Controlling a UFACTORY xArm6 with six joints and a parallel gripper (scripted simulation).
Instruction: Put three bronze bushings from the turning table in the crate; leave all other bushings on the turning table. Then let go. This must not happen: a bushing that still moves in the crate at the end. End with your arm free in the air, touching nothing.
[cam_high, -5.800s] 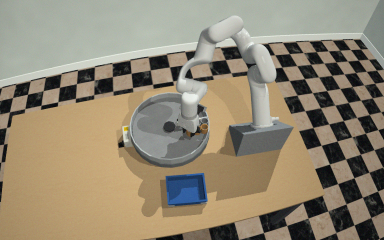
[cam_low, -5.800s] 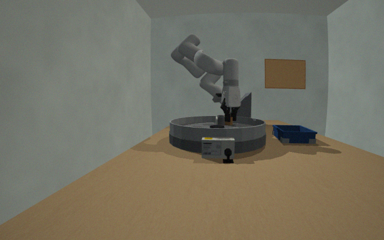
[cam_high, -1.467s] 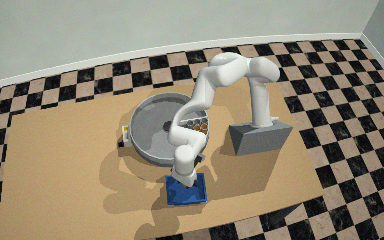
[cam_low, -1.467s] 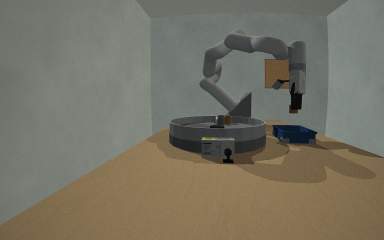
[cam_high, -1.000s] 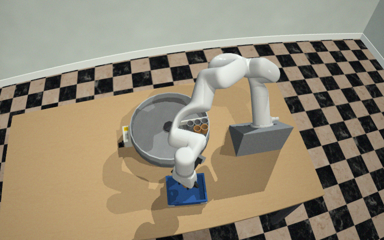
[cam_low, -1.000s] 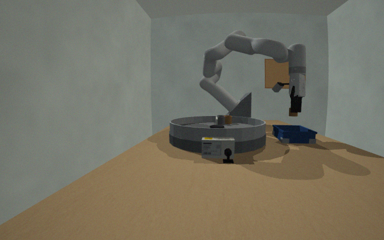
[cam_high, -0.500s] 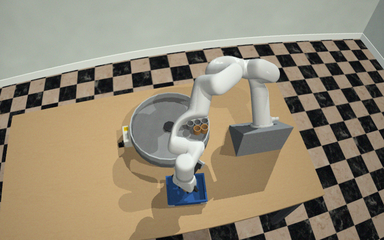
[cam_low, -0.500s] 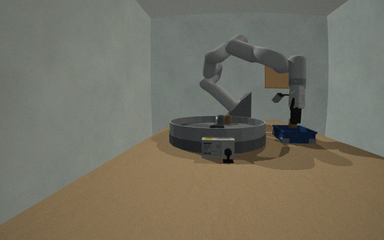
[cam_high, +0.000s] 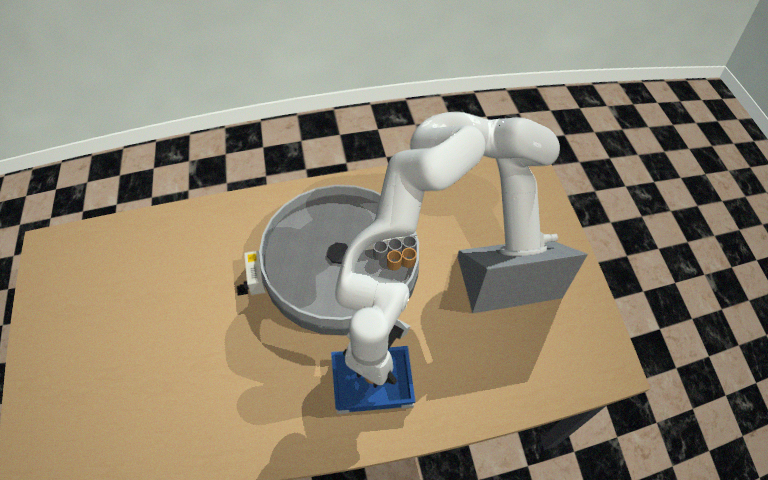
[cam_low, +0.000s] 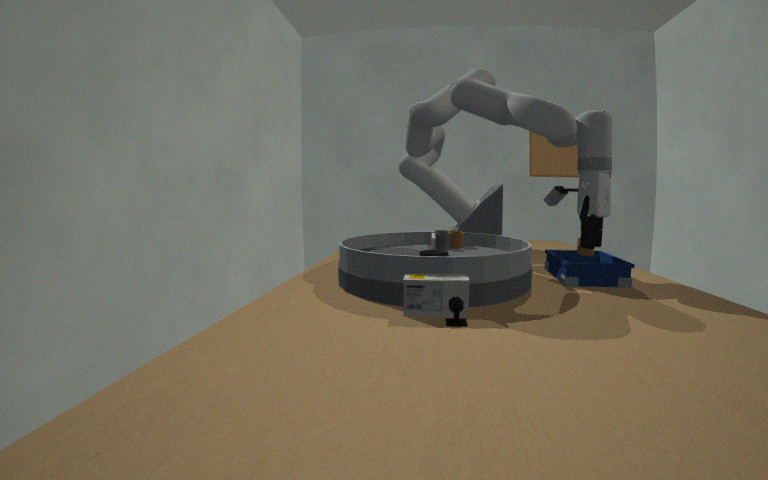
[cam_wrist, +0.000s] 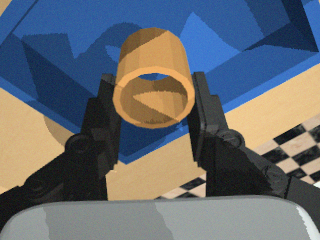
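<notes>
Now: the blue crate 7 cm below my hand, 1 cm to the right of it and 1 cm behind it. From my hand the other things lie so: grey turning table: 36 cm to the right, 4 cm below, 4 cm ahead.
</notes>
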